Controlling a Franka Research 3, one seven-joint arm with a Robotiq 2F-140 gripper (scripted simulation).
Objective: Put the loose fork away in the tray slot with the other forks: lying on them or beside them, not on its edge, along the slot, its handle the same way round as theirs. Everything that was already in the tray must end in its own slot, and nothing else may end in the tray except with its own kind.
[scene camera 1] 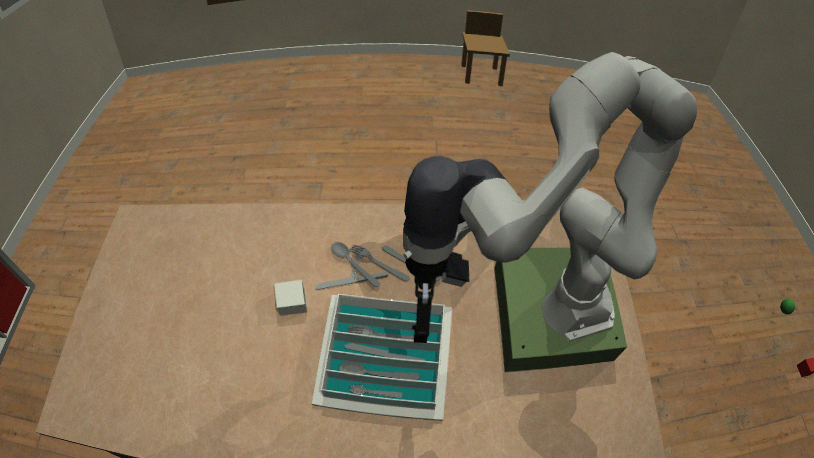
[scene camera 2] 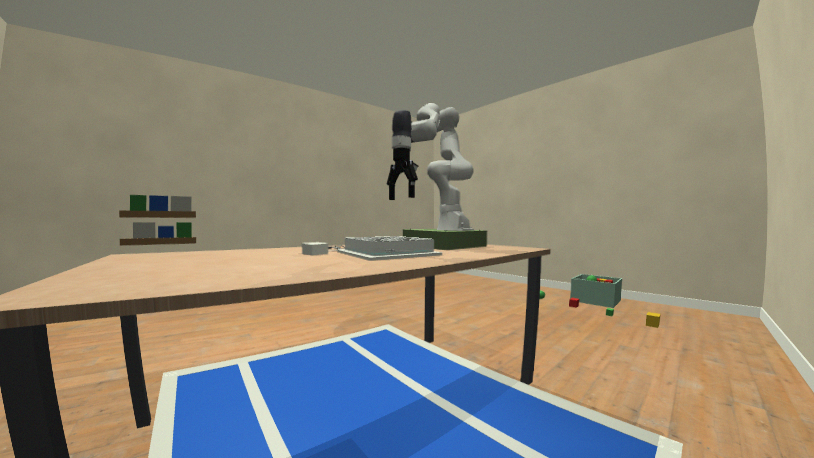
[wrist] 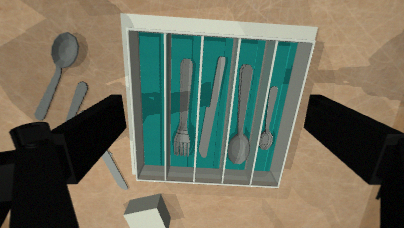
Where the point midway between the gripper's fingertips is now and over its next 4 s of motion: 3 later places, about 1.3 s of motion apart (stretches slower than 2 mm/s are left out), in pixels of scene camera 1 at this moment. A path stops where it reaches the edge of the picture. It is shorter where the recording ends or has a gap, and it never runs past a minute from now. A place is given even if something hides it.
My gripper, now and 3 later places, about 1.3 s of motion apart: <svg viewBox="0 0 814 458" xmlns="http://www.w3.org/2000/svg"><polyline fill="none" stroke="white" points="420,311 395,300 372,285 357,267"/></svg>
